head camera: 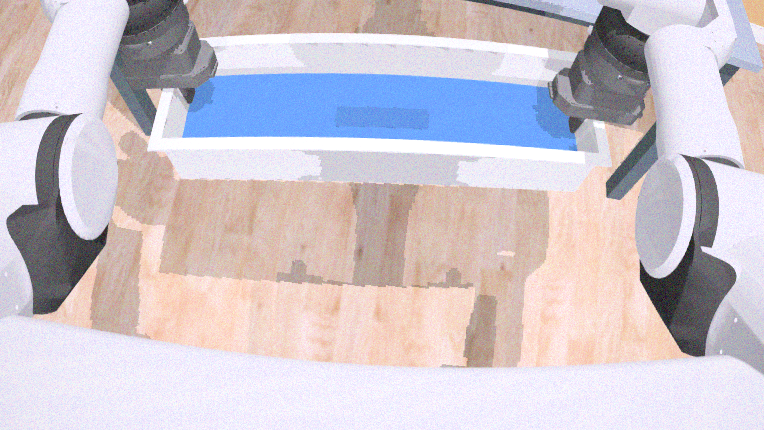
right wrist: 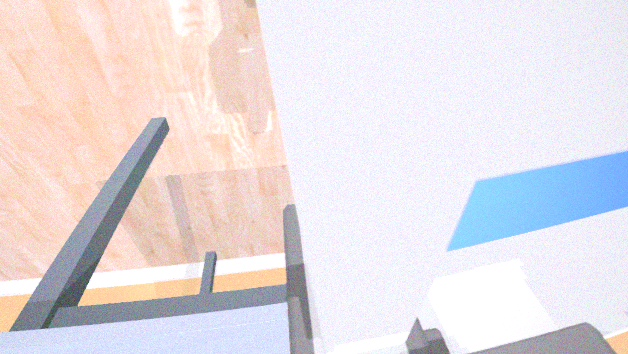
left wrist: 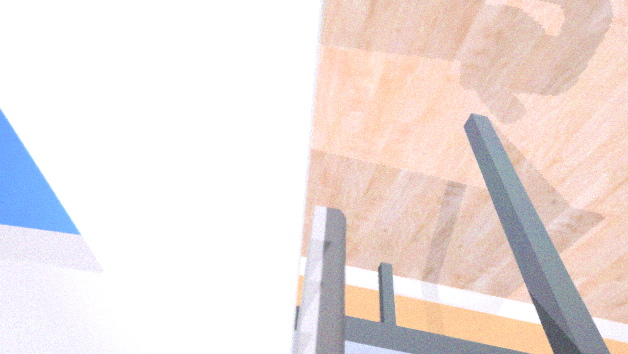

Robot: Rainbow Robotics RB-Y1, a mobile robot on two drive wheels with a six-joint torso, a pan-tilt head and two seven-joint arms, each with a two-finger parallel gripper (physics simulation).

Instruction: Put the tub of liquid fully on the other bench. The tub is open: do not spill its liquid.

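The white open tub (head camera: 384, 168) (left wrist: 200, 125) (right wrist: 375, 125) holds blue liquid (head camera: 299, 106) (left wrist: 25, 185) (right wrist: 540, 195) and is held up over the floor. It looks about level, and the liquid lies within its walls. My left gripper (head camera: 187, 96) is shut on the tub's left end wall. My right gripper (head camera: 575, 123) is shut on its right end wall. The fingertips are partly hidden. A bench (head camera: 745, 45) (left wrist: 370, 348) (right wrist: 150, 330) with a pale blue-grey top stands beyond the tub. No part of its top shows directly beneath the tub in the head view.
Dark bench legs (head camera: 633, 165) (left wrist: 520, 215) (right wrist: 100, 215) stand on the wooden floor (head camera: 320, 320) (left wrist: 380, 100) (right wrist: 75, 100), one toward each side of the tub. An orange wall (left wrist: 450, 312) (right wrist: 250, 277) shows behind the bench in the wrist views.
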